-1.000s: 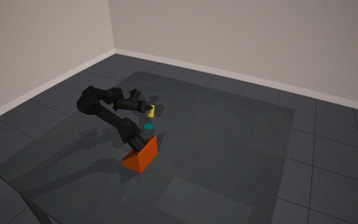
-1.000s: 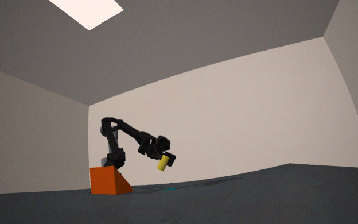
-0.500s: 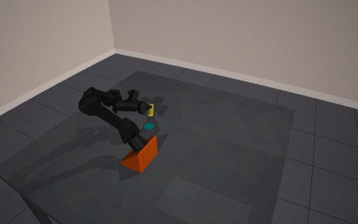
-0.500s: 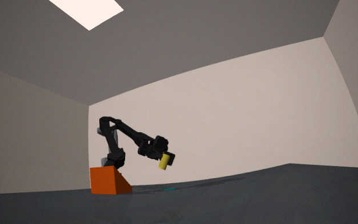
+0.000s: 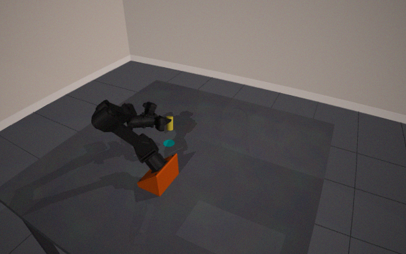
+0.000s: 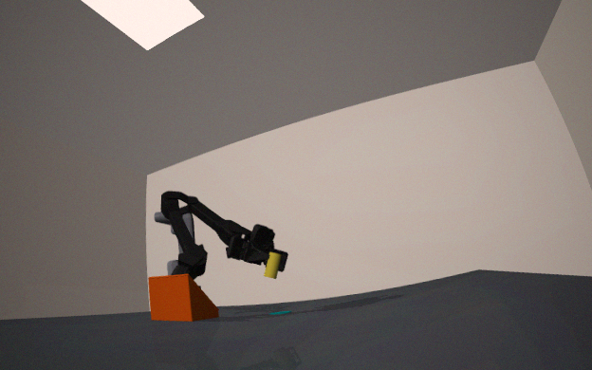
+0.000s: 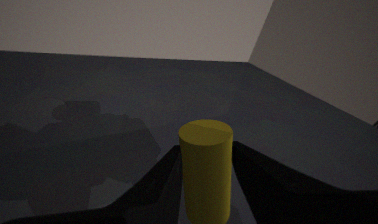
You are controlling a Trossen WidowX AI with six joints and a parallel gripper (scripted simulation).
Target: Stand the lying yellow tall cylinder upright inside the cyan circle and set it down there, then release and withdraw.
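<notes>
Right now the cyan circle is 150 mm below my gripper tip, 10 mm to the left of it and 10 mm behind it. Also, from my gripper tip: yellow tall cylinder: 20 mm below, 10 mm behind.
</notes>
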